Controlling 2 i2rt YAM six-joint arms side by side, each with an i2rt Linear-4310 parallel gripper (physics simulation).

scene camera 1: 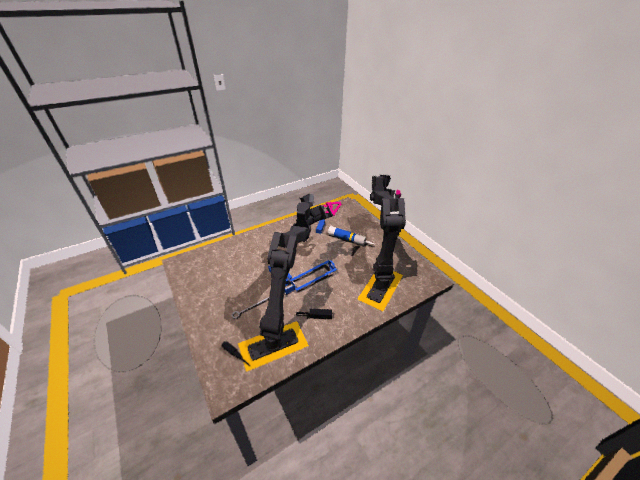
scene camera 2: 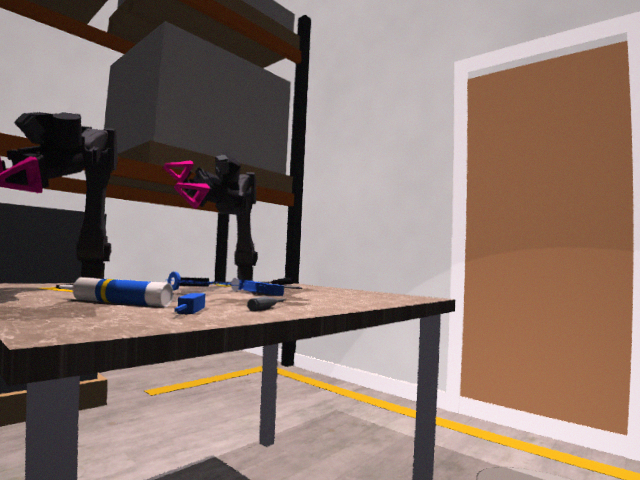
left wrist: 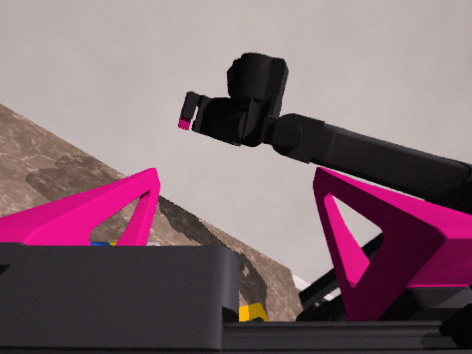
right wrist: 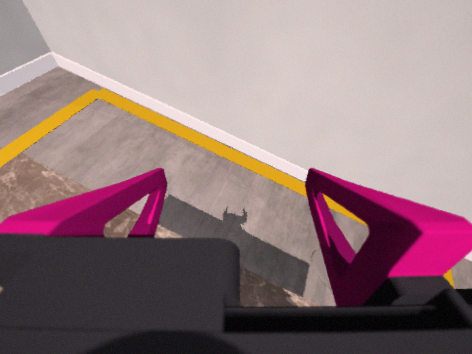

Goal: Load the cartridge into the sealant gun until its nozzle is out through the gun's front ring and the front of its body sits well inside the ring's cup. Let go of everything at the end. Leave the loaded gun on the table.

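Frame: origin at the left arm's base, x ahead, y up, z right, level; millimetres.
Seen in the pictures: left gripper, fingertip midpoint: (scene camera 1: 336, 204) (scene camera 2: 169, 175) (left wrist: 236, 176); right gripper, fingertip midpoint: (scene camera 1: 392, 194) (left wrist: 202, 118) (right wrist: 236, 176); left arm's base at its link origin: (scene camera 1: 273, 344); right arm's base at its link origin: (scene camera 1: 381, 286).
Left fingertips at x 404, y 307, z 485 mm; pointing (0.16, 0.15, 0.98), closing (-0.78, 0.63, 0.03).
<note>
Pixels of each thing's top centre, then the offset from my left fingertips to it.
- cartridge at its top centre: (left wrist: 114, 249) (scene camera 2: 112, 279) (scene camera 1: 351, 233) dx +36, dy -257, dz +128 mm
- small blue block at its top centre: (scene camera 2: 188, 296) (scene camera 1: 321, 221) dx +231, dy -277, dz +34 mm
- black-handled tool at its top centre: (scene camera 2: 203, 278) (scene camera 1: 313, 311) dx -343, dy -277, dz -275 mm
- dark-handled tool at its top centre: (scene camera 2: 270, 296) dx +234, dy -280, dz -159 mm
The cartridge (scene camera 1: 341, 234) (scene camera 2: 126, 292), blue and white with a yellow band, lies on its side on the table, apart from the gun. Its thin nozzle (scene camera 1: 369, 243) points right in scene camera 1. The blue sealant gun (scene camera 1: 290, 287) (scene camera 2: 266, 287) lies with its cradle empty and its long rod stretching left in scene camera 1; its front ring (scene camera 2: 174, 280) is at the other end. My left gripper (scene camera 1: 333, 207) (scene camera 2: 178, 179) (left wrist: 236, 176) is open and empty above the table. My right gripper (scene camera 1: 398, 193) (scene camera 2: 10, 171) (right wrist: 236, 176) is open and empty, also raised.
A small blue block (scene camera 1: 320, 226) (scene camera 2: 192, 303) lies beside the cartridge's rear end. A black-handled tool (scene camera 1: 321, 313) lies between the arm bases, another (scene camera 1: 232, 350) beside the left base. A dark-handled tool (scene camera 2: 261, 303) lies near the block in scene camera 2. A shelf rack (scene camera 1: 139, 97) stands behind.
</note>
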